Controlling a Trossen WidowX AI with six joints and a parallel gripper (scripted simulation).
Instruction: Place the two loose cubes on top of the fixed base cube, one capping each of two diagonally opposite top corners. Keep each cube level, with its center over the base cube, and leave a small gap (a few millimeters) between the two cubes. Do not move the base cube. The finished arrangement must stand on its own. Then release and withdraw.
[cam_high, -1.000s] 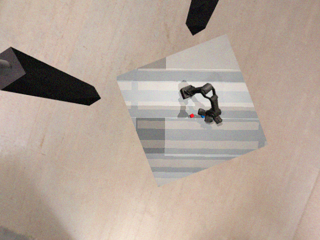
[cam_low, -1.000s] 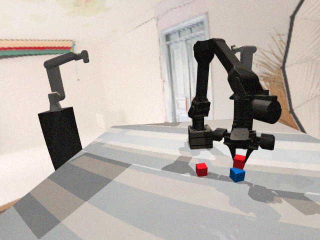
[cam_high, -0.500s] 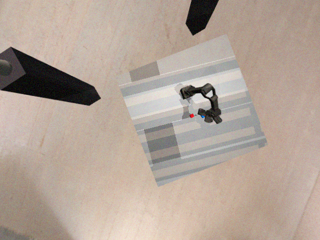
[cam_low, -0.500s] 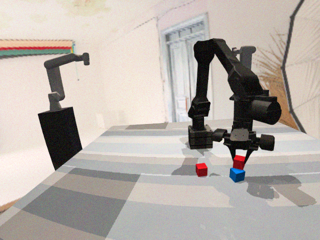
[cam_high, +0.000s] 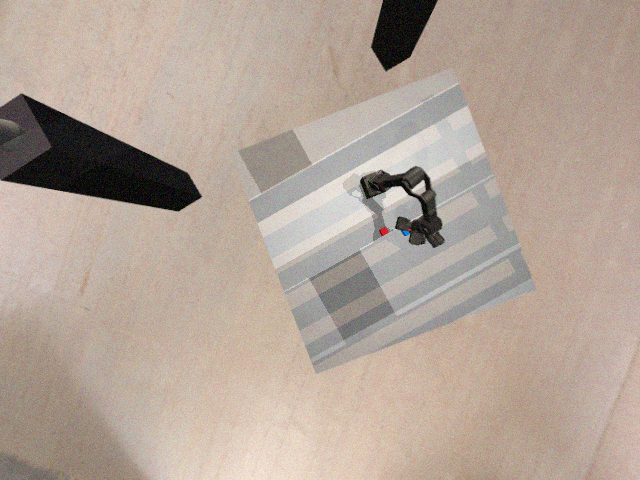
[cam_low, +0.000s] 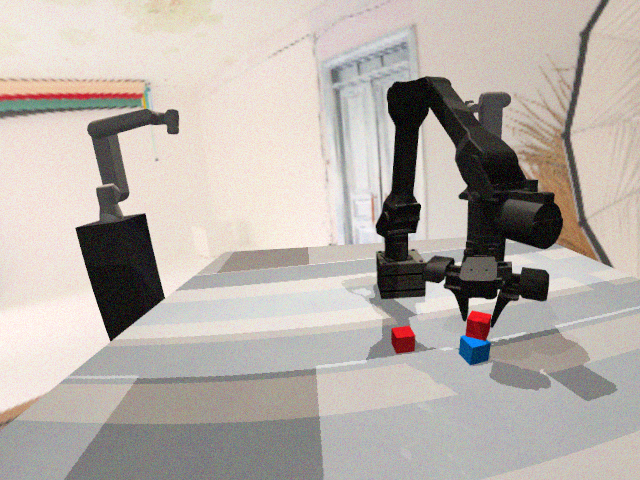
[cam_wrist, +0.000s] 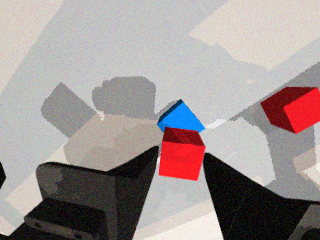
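Now: the blue base cube 4 cm below my gripper tip, 2 cm ahead of it and 1 cm to the right of it.
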